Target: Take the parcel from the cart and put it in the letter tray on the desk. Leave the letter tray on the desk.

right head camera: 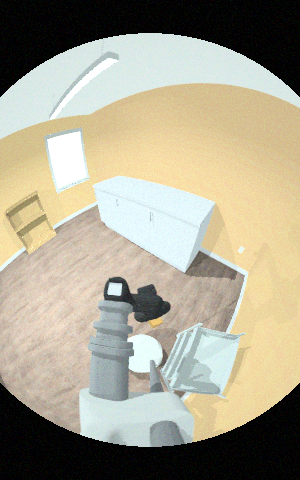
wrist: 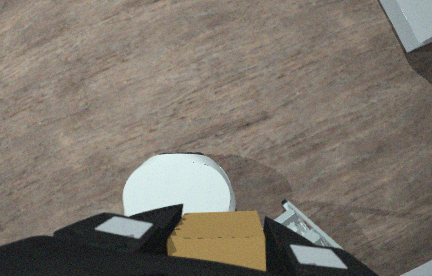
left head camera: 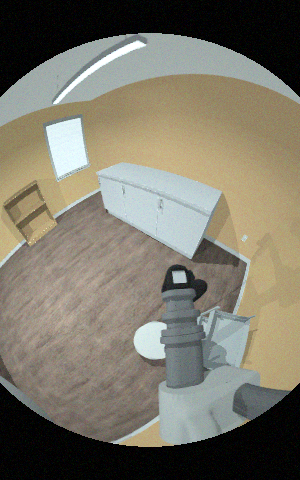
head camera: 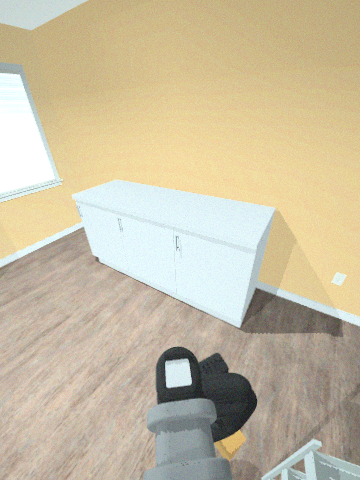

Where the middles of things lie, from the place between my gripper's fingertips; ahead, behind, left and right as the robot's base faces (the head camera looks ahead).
The parcel (wrist: pixel 236 235) lies 2 cm behind my hand, 1 cm to the right of it and 1 cm above it.
